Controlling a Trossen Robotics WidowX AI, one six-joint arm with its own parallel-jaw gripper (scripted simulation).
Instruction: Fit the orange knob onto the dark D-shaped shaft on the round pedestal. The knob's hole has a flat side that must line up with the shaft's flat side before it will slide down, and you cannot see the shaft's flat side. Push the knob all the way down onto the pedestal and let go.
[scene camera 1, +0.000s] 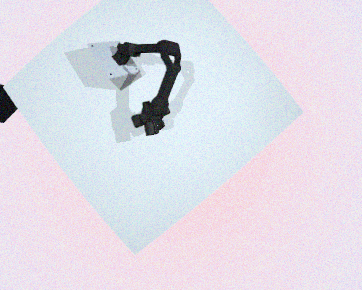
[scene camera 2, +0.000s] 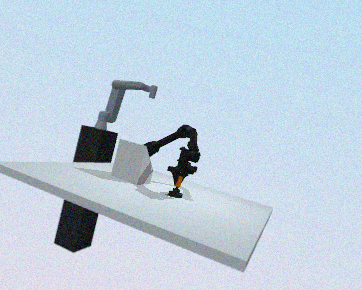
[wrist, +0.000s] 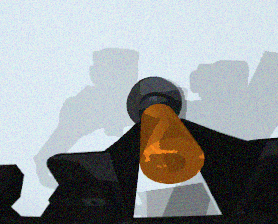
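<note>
My gripper (wrist: 159, 124) is holding an orange knob (wrist: 169, 154).
</note>
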